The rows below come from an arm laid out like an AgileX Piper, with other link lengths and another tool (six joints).
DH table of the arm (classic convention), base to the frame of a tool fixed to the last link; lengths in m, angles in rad. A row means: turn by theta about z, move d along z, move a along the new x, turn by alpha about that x. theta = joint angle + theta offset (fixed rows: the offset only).
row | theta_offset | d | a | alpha
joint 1 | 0 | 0.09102 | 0 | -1.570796
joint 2 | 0.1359 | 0 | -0.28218 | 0
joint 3 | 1.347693 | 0 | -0.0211 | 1.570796
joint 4 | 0 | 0.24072 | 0 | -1.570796
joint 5 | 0 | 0 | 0 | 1.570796
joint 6 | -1.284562 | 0.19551 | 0.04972 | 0.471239
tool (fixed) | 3.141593 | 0.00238 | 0 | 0
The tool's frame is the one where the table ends.
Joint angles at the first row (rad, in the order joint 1, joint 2, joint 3, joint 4, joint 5, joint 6):
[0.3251 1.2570 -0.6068 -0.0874 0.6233 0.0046]
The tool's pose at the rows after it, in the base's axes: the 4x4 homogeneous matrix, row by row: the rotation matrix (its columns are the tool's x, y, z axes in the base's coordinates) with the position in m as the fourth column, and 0 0 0 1 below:
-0.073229 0.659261 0.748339 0.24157; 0.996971 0.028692 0.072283 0.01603; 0.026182 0.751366 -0.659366 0.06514; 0 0 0 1
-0.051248 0.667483 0.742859 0.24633; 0.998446 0.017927 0.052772 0.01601; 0.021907 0.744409 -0.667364 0.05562; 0 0 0 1
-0.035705 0.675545 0.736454 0.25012; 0.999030 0.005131 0.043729 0.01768; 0.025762 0.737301 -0.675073 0.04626; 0 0 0 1
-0.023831 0.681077 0.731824 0.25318; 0.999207 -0.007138 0.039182 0.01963; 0.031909 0.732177 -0.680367 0.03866; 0 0 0 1
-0.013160 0.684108 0.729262 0.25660; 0.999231 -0.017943 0.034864 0.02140; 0.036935 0.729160 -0.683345 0.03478; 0 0 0 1
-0.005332 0.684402 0.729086 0.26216; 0.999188 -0.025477 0.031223 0.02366; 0.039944 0.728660 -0.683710 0.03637; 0 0 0 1
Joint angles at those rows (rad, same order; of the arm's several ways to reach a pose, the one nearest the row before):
[0.3251 1.3086 -0.6076 -0.1244 0.5865 0.0614]
[0.3251 1.3597 -0.6083 -0.1493 0.5502 0.1050]
[0.3251 1.4058 -0.6087 -0.1568 0.5151 0.1309]
[0.3251 1.4427 -0.6098 -0.1579 0.4855 0.1478]
[0.3251 1.4691 -0.6193 -0.1573 0.4718 0.1602]
[0.3261 1.4863 -0.6469 -0.1542 0.4824 0.1660]

